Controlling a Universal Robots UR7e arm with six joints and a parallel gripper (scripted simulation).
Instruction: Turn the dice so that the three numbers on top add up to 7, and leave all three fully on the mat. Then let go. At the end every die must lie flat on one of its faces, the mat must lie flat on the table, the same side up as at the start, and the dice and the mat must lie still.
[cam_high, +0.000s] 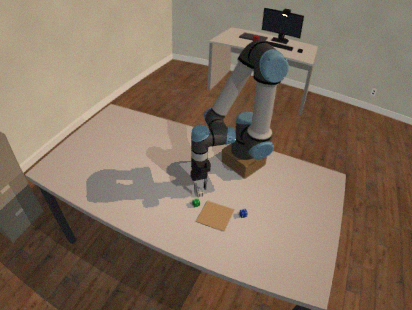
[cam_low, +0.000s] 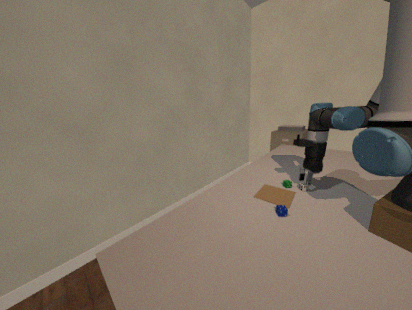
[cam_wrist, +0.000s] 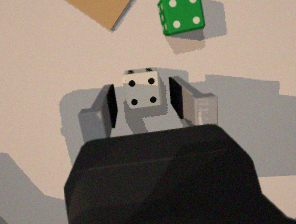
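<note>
Right now my hand is 40 mm above the white die. Also, from my hand: blue die 240 mm to the left, 60 mm ahead, 40 mm below; green die 70 mm ahead, 40 mm below; tan mat 110 mm to the left, 100 mm ahead, 50 mm below.
</note>
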